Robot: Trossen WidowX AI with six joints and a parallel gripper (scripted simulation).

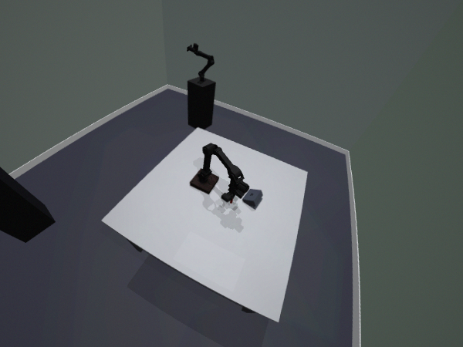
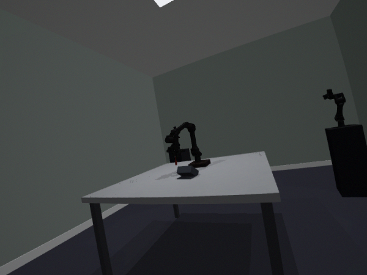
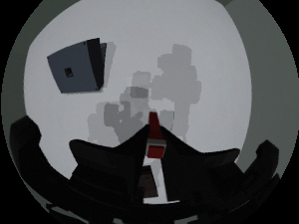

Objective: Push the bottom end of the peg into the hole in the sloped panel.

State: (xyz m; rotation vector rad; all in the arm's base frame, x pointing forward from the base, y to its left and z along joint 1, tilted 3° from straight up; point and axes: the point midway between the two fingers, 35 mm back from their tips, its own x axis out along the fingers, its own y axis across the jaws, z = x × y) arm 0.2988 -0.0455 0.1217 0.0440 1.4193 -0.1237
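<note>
My gripper tip is now 180 mm to the right of the sloped panel, 100 mm short of it and 80 mm above it. The rest, counted from my gripper tip: peg (20 mm above).
</note>
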